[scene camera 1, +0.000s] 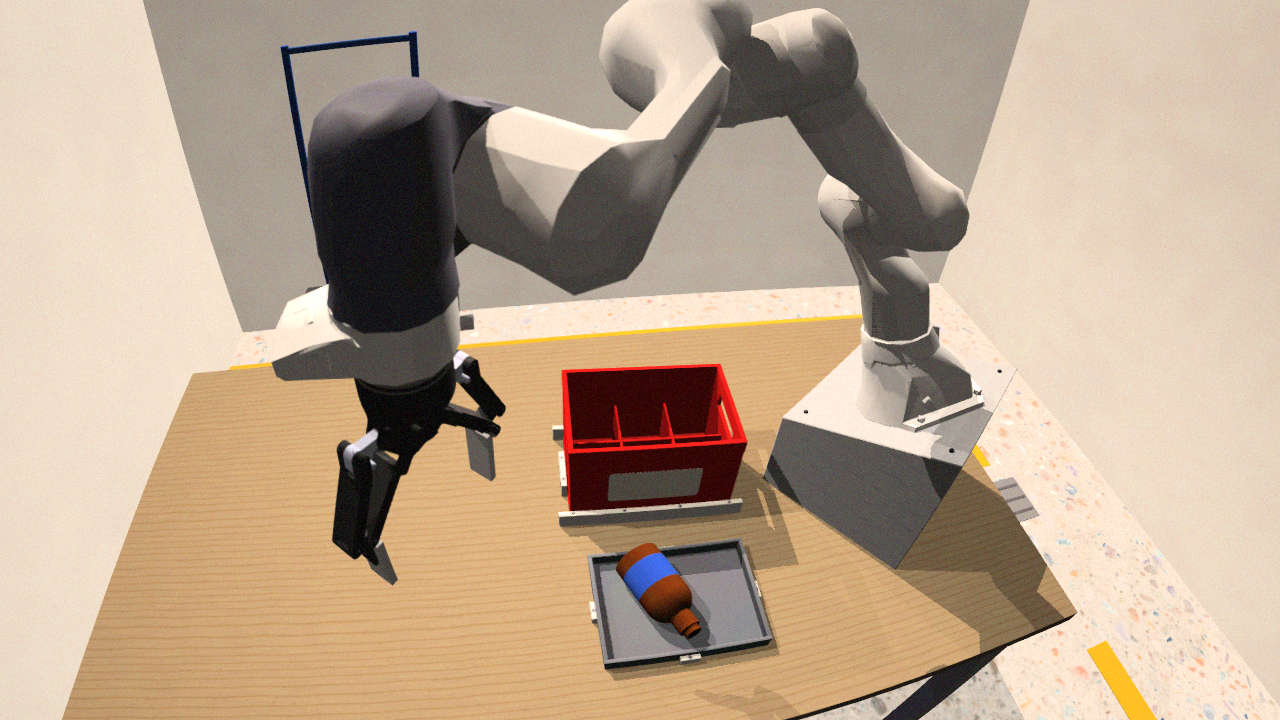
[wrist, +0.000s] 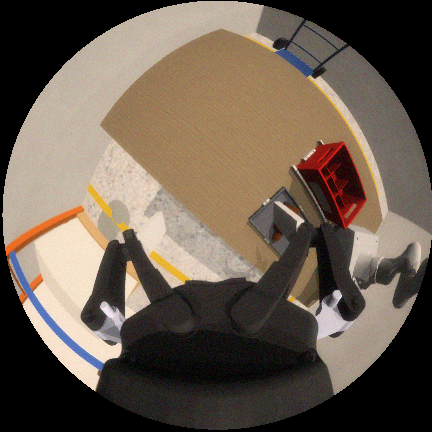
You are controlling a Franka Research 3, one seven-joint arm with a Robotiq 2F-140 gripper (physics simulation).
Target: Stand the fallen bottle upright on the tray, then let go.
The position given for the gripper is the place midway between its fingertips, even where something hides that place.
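You'd see the gripper (scene camera 1: pixel 435 521) here, and the wrist view has the gripper too (wrist: pixel 217 216). There's a grey tray (scene camera 1: pixel 721 601), and there's a pale rail (scene camera 1: pixel 609 516) as well.
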